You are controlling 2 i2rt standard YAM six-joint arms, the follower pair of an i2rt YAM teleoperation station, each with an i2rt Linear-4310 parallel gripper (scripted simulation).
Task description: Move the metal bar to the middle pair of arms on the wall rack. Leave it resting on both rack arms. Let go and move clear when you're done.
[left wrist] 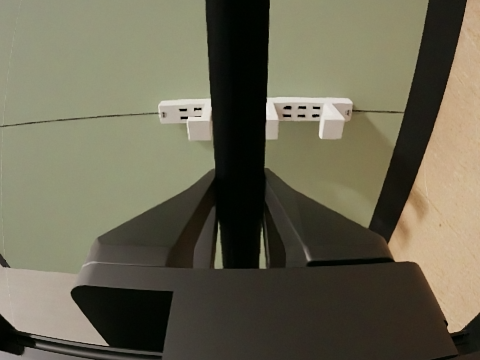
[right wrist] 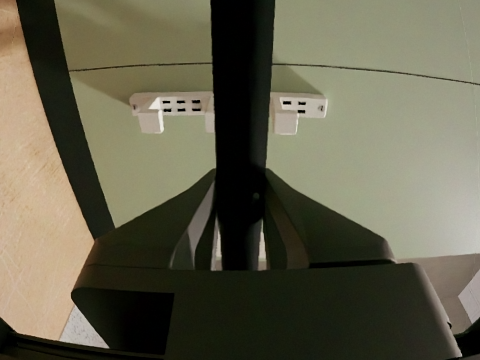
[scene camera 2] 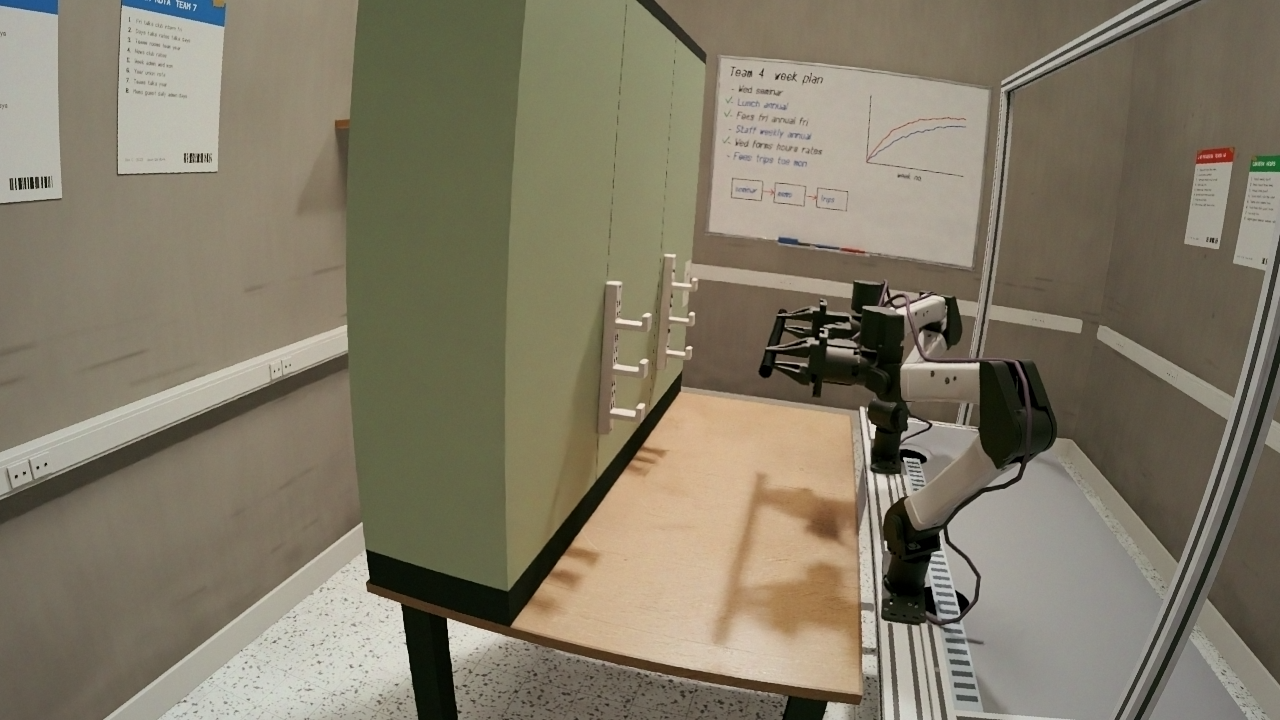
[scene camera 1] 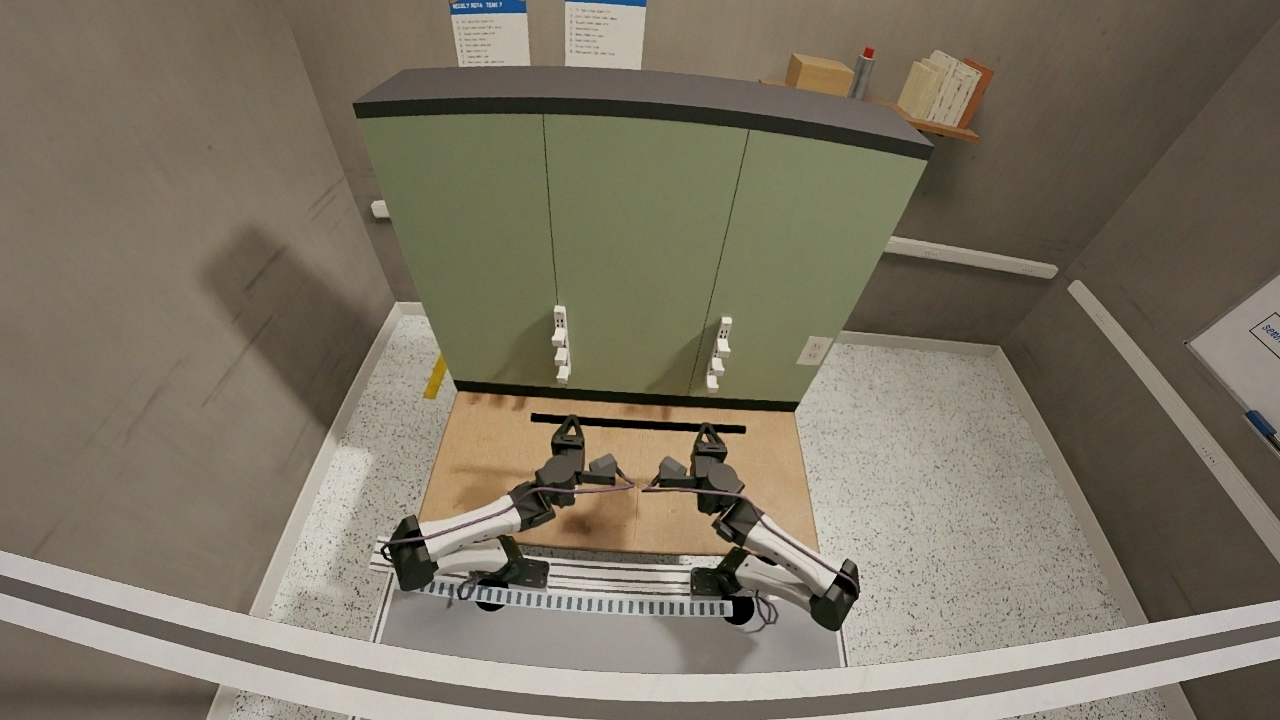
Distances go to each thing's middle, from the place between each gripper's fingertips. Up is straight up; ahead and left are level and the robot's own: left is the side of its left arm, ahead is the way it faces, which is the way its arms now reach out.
Right now the black metal bar (scene camera 1: 584,421) is 150 mm to the right of my left hand.
My right gripper is now 15 cm to the right of the black metal bar.
